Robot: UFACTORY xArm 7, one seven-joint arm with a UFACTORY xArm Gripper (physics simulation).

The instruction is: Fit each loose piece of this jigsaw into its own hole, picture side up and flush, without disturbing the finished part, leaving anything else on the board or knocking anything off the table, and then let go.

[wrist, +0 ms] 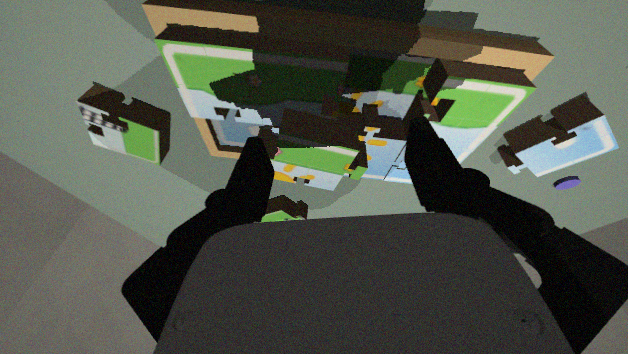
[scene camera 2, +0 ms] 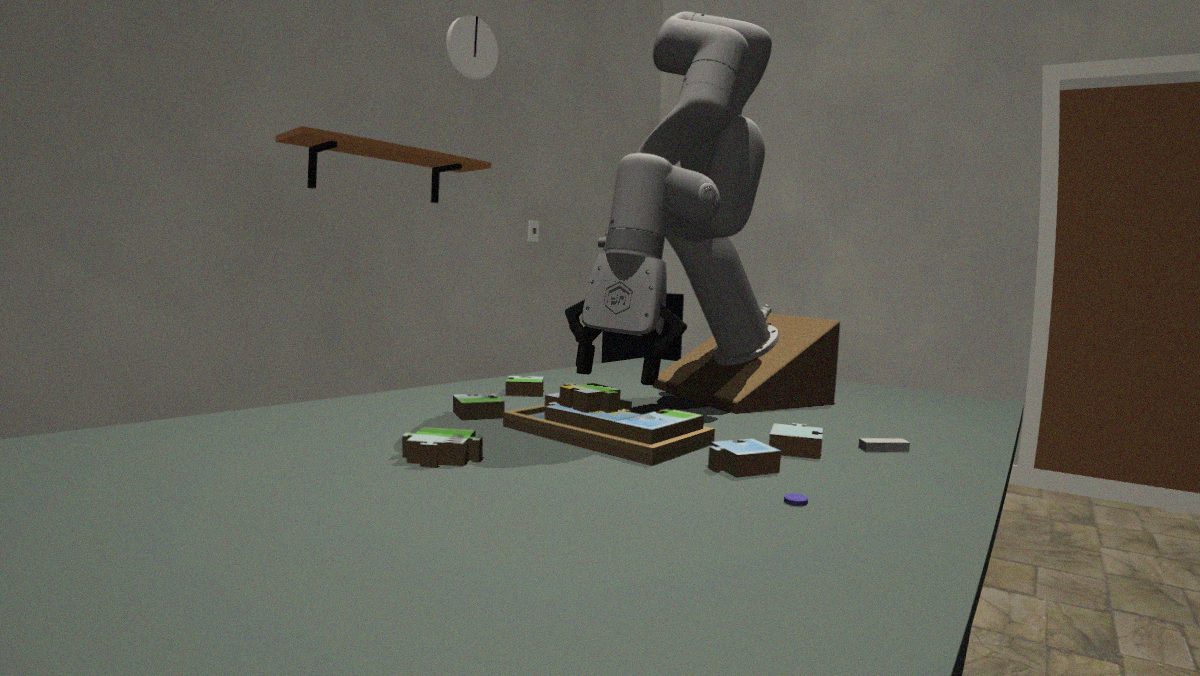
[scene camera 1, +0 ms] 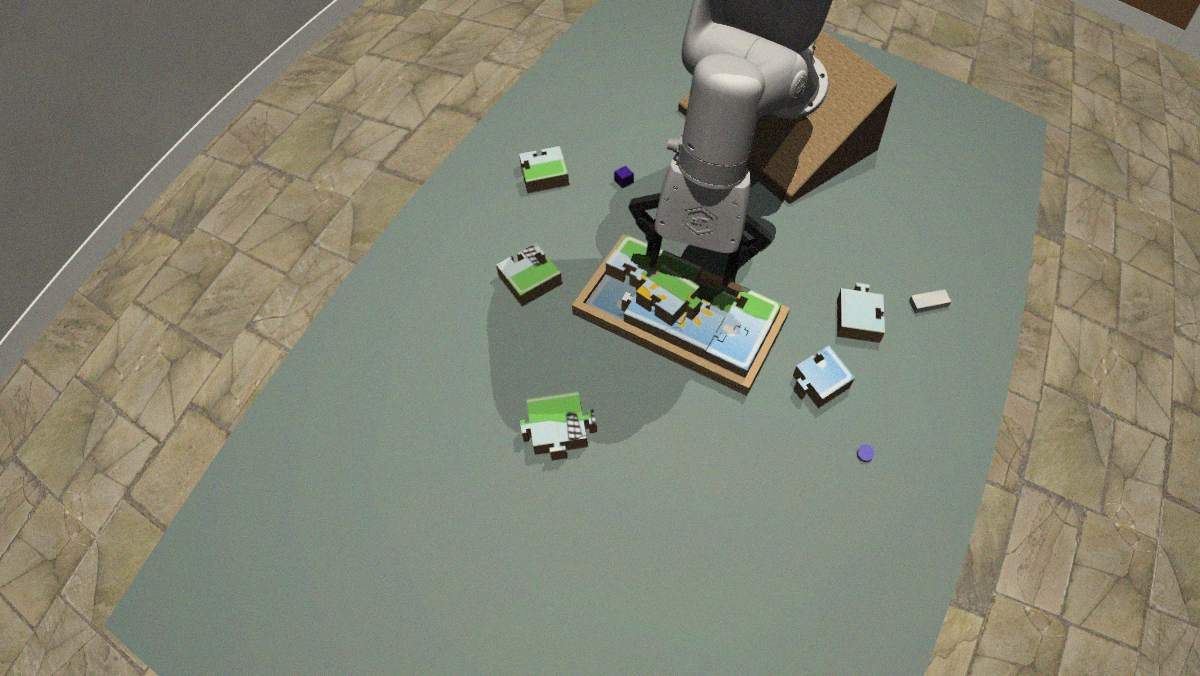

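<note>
My gripper (scene camera 1: 692,270) (scene camera 2: 617,375) (wrist: 334,147) is open and empty, its fingers above the wooden-rimmed board (scene camera 1: 663,351) (scene camera 2: 579,438) (wrist: 515,54). A green and pale-blue piece with yellow marks (scene camera 1: 667,298) (scene camera 2: 590,397) (wrist: 315,159) lies raised on top of the puzzle, picture side up. A bare blue-grey recess (scene camera 1: 606,293) (wrist: 235,131) shows at the board's left. The gripper and its shadow partly hide the board's far middle. Off the board lie a checkered green piece (scene camera 1: 529,275) (scene camera 2: 478,408) (wrist: 142,137), another checkered piece (scene camera 1: 555,411) (scene camera 2: 440,449) and a blue piece (scene camera 1: 824,375) (scene camera 2: 744,459) (wrist: 565,145).
A green and white piece (scene camera 1: 544,170) (scene camera 2: 524,387) lies far left; a pale piece (scene camera 1: 861,312) (scene camera 2: 796,441) lies right. A purple cube (scene camera 1: 623,176), a white block (scene camera 1: 930,299) (scene camera 2: 883,445) and a purple disc (scene camera 1: 865,453) (scene camera 2: 796,499) (wrist: 567,183) lie on the table. A wooden wedge (scene camera 1: 839,109) (scene camera 2: 789,369) supports the arm.
</note>
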